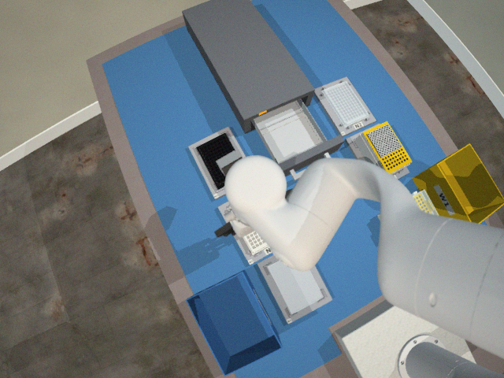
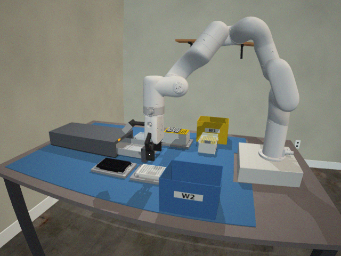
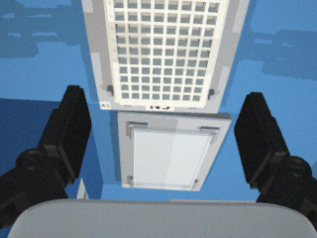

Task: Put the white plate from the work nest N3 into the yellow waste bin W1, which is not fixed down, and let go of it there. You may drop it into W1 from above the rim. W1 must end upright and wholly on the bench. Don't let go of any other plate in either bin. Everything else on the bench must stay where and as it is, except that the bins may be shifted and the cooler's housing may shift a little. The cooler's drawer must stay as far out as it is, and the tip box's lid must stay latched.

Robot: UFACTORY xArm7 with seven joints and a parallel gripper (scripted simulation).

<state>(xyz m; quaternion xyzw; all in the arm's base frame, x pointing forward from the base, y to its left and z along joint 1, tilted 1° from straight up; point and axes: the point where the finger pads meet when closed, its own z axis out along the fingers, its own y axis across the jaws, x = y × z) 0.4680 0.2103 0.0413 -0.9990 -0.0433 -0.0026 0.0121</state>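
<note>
My hand is 8 cm above the white plate. Also, from my hand: nest N3 (9 cm below); then blue bin W2 (18 cm behind, 13 cm to the left, 6 cm below); then black plate (18 cm ahead, 8 cm below, 1 cm to the left).
</note>
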